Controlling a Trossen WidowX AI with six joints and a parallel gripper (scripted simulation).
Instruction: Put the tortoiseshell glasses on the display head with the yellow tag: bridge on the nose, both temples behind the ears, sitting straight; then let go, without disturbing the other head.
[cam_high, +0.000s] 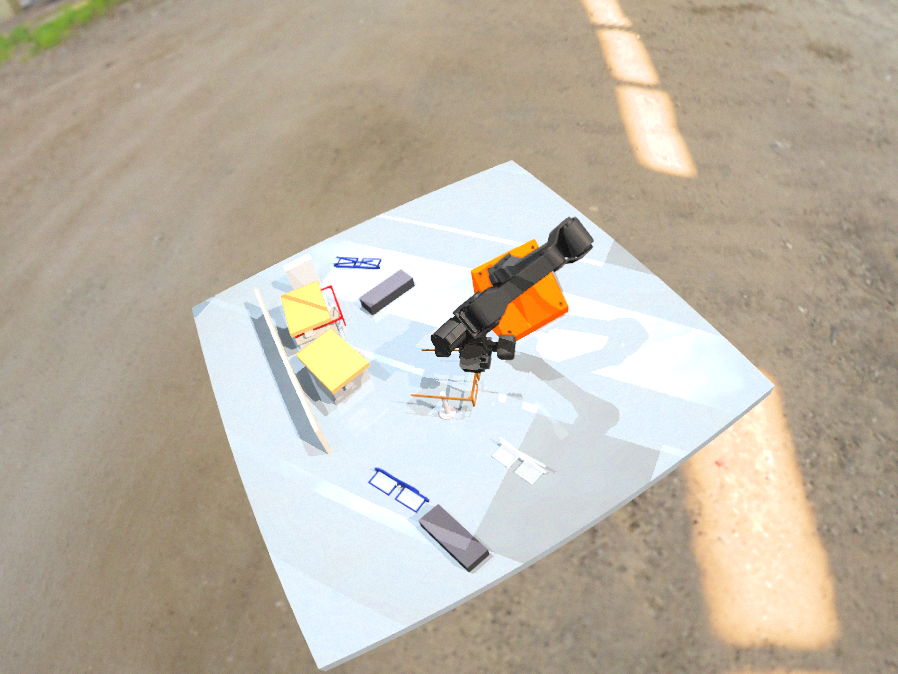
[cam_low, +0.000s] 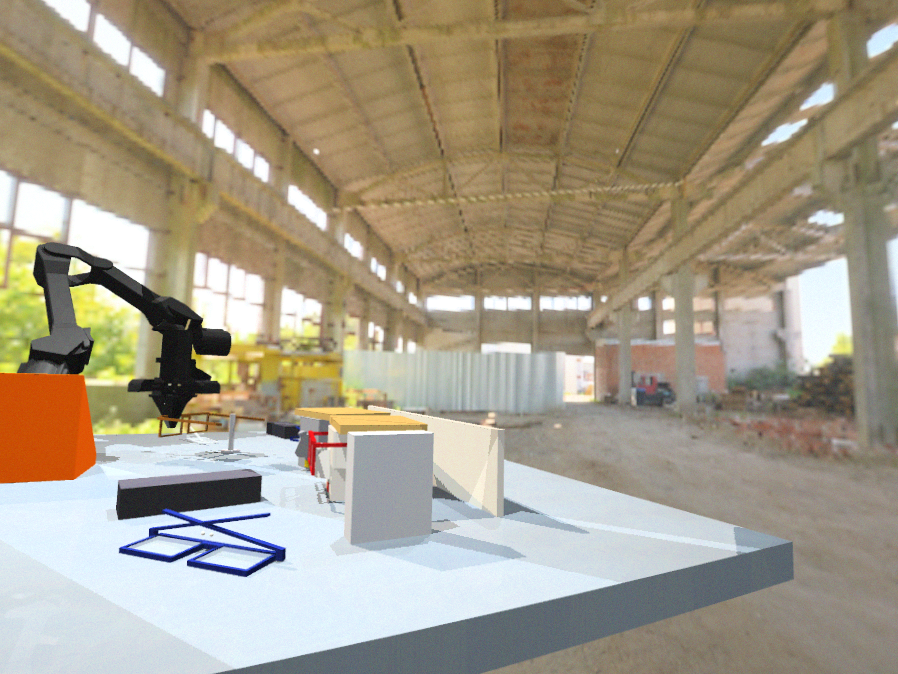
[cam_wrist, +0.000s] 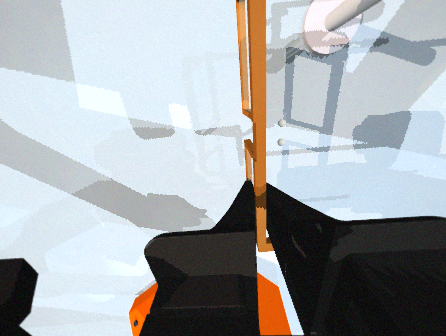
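The white peg stand is 110 mm ahead of my gripper tip, 40 mm to the left of it and 40 mm below it. The rest, counted from my gripper tip: cream board 440 mm ahead, 290 mm to the right, 10 mm below; then white block 310 mm ahead, 610 mm to the right; then display head 310 mm ahead, 410 mm to the right.
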